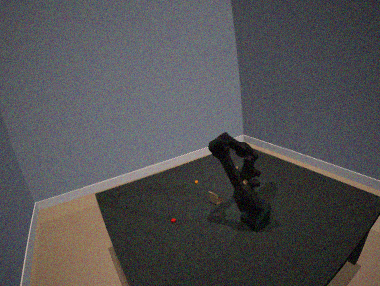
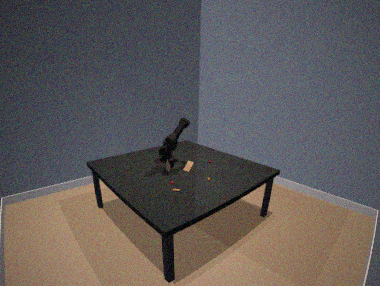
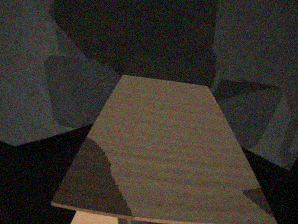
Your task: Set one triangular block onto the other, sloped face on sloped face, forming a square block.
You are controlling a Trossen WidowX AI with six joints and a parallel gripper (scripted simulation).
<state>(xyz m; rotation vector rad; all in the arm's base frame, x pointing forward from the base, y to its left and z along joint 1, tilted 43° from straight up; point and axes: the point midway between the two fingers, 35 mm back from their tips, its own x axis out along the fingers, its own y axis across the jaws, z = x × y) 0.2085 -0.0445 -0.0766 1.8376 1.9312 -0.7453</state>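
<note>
The tan triangular block is 10 mm above my gripper tip.
</note>
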